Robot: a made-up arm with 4 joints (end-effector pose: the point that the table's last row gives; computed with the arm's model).
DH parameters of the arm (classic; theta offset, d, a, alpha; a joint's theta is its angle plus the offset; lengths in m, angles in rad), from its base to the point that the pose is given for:
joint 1: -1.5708 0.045 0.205 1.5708
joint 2: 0 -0.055 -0.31 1.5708
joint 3: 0 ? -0.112 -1.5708
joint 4: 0 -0.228 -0.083 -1.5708
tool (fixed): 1.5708 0.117 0 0
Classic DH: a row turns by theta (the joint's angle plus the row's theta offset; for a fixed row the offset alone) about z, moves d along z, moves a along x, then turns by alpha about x.
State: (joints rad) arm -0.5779 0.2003 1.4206 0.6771
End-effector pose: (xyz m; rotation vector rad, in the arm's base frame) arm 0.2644 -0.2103 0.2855 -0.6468 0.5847 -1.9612
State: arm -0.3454 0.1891 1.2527 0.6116
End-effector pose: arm 0.3449 -0.1080 0.2871 -0.6622 0.4005 -1.5825
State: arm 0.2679 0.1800 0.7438 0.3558
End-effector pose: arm 0.3202 0.2650 0.2935 -0.5077 -0.0027 -0.4875
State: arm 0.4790 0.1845 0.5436 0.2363
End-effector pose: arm 0.2176 0.3707 0.2950 -0.3970 -0.0825 -0.0750
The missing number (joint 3, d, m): -0.231
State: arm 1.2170 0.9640 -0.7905 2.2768
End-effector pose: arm -0.1480 0.1728 -0.3754 1.7277 1.9991 -0.6225
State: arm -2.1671 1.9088 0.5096 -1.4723
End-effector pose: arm -0.1150 -0.2312 -0.2534 -0.7826 0.1667 -2.0121
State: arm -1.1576 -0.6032 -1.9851 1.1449
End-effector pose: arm -0.0869 0.2548 0.4493 -1.0413 -1.0059 0.3556
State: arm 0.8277 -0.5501 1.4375 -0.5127
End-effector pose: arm 0.3743 -0.0572 0.4163 0.7228 0.3457 -0.7178
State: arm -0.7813 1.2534 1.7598 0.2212
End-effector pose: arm 0.2454 -0.0748 0.1043 -1.5278 -0.5325 -2.2578
